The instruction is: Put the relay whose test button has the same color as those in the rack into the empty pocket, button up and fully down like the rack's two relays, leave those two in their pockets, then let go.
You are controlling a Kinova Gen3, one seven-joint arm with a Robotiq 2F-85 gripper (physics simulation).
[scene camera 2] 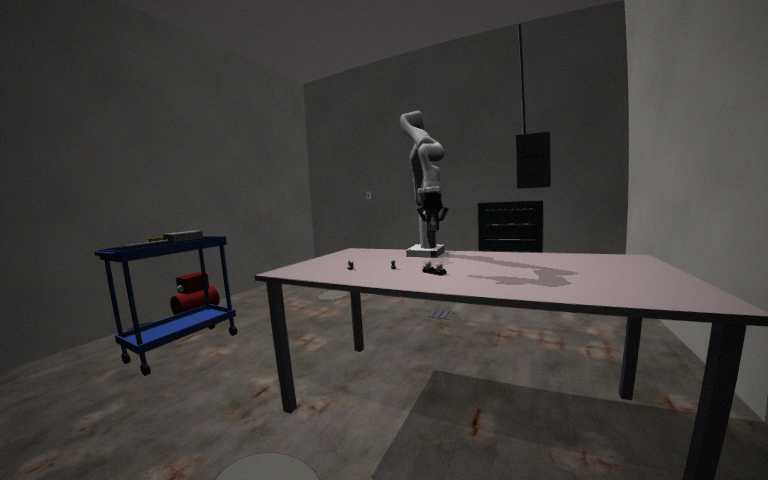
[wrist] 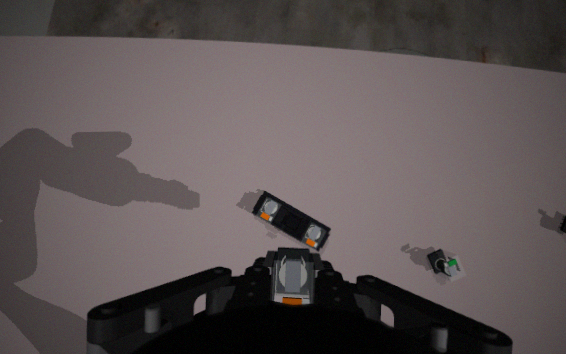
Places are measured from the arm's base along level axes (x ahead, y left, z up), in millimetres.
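Where they show: gripper, fingertip midpoint: [scene camera 2: 433,231] [wrist: 292,266]; arm's base, link origin: [scene camera 2: 428,246].
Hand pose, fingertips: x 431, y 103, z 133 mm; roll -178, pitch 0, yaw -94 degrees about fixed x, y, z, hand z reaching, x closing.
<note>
Each offset is from my fingertips to the centre of the thing. "spot": to the spot under its first point. Level surfaces: height alone.
My gripper [scene camera 2: 432,226] [wrist: 292,266] is shut on a clear-cased relay {dx +0, dy +0, dz +18 mm} [wrist: 293,277] with an orange test button, upright and button up. It holds the relay high above the table, on the near side of the rack in the wrist view. The black rack {dx +15, dy +2, dz -165 mm} [scene camera 2: 433,271] [wrist: 302,228] lies at an angle on the table. Its two end pockets hold relays {dx +32, dy +29, dz -150 mm} [wrist: 270,206] {dx -2, dy -25, dz -150 mm} [wrist: 314,232] with orange buttons, and its middle pocket {spot: dx +15, dy +2, dz -173 mm} [wrist: 291,220] is empty. A relay {dx -48, dy -199, dz -154 mm} [scene camera 2: 393,264] [wrist: 451,268] with a green button stands right of the rack in the wrist view.
Another small relay {dx -7, dy -401, dz -154 mm} [scene camera 2: 350,264] [wrist: 564,224] is cut off at the wrist view's right edge. The pink table {dz -176 mm} [scene camera 2: 594,283] [wrist: 350,100] carries the arm's shadow. A blue cart [scene camera 2: 175,331] stands on the floor at the left. The table's edge crosses the top of the wrist view.
</note>
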